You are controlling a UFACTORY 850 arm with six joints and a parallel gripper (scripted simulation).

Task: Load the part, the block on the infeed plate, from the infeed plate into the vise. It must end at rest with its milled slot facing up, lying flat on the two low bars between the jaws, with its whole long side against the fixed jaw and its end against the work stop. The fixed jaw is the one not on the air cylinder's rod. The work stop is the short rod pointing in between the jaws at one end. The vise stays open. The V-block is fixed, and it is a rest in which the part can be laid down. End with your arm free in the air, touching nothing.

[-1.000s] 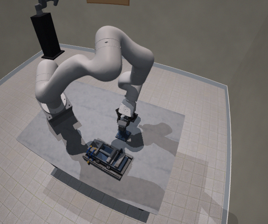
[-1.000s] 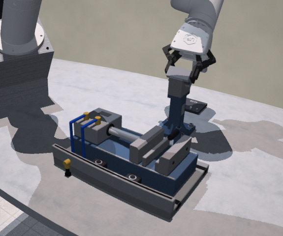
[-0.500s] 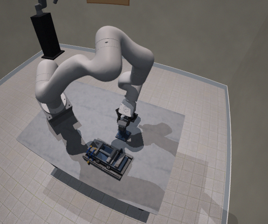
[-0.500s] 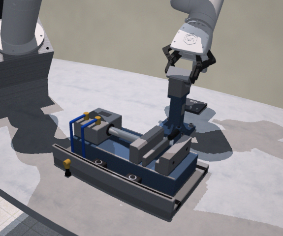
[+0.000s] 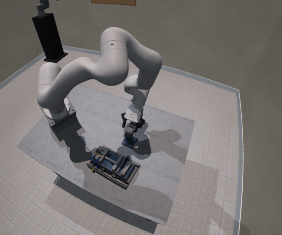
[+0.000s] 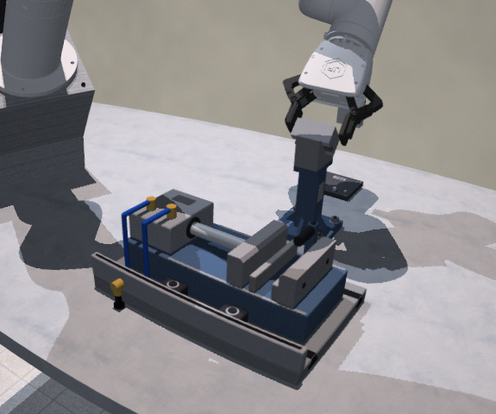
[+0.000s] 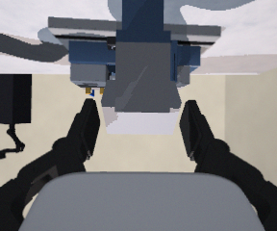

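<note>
Now: hand 10 mm to the left of the part and 20 mm above it. Also, from my hand: black work stop: 50 mm ahead, 180 mm to the right, 80 mm below; cylinder rod: 50 mm behind, 220 mm to the right, 90 mm below; blue post: 110 mm below.
</note>
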